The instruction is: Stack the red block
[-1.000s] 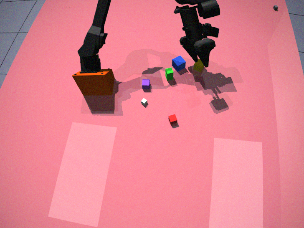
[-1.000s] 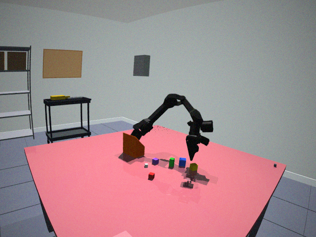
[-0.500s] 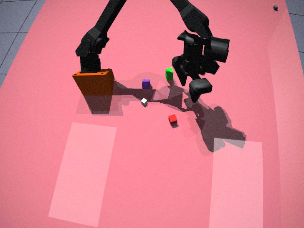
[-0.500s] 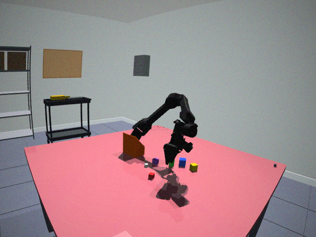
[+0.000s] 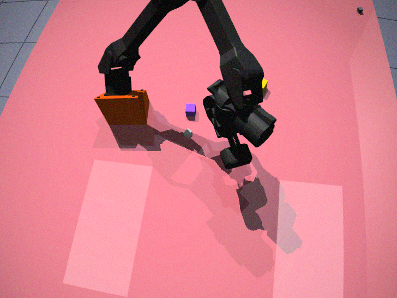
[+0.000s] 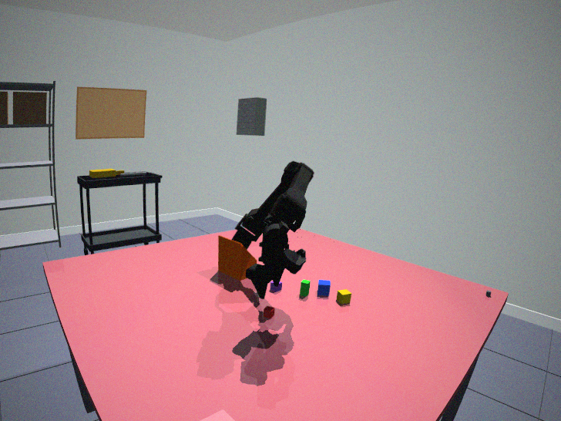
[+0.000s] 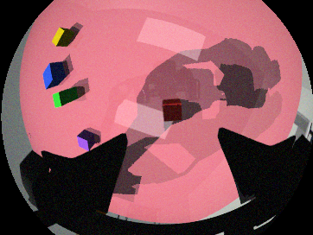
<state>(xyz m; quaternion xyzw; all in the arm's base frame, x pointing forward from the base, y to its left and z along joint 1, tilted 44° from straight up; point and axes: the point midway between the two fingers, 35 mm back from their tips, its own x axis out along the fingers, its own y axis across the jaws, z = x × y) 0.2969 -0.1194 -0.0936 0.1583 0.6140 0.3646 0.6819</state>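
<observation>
My gripper tip is now 6 cm above the red block. The rest, counted from my gripper tip: small white cube 10 cm behind, 7 cm to the left, 7 cm below; then blue cube 3 cm ahead, 24 cm to the left, 6 cm below; then purple cube 10 cm behind, 15 cm to the left, 6 cm below.
</observation>
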